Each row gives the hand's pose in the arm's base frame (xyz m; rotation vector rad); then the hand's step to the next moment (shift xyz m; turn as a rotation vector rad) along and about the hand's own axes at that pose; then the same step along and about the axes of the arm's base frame.
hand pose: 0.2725 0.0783 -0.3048 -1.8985 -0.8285 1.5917
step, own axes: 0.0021 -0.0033 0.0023 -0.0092 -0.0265 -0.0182
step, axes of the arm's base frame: -0.0024 0.0038 0.0006 0.0136 0.0110 0.0285
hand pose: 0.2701 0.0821 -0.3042 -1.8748 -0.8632 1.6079
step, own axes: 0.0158 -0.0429 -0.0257 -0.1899 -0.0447 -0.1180
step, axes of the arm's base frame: 0.0211 0.0407 0.0254 0.0929 -0.1104 0.1765
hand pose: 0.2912 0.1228 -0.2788 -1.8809 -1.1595 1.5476
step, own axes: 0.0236 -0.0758 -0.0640 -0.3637 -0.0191 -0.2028
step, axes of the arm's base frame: 0.0365 0.0719 0.0624 0.1776 -0.2521 0.2805
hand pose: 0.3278 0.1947 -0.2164 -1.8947 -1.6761 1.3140
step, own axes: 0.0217 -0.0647 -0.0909 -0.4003 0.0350 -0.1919
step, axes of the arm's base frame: 0.0269 0.0686 0.0866 0.2069 -0.3039 0.2513
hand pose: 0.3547 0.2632 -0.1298 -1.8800 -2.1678 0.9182
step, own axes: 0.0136 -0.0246 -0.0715 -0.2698 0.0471 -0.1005
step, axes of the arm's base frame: 0.0097 0.0372 0.0665 0.1460 -0.2141 0.1340
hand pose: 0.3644 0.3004 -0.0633 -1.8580 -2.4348 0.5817
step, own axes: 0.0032 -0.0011 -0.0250 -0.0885 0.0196 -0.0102
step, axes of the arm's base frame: 0.0041 0.0097 0.0229 0.0462 -0.0756 0.0215
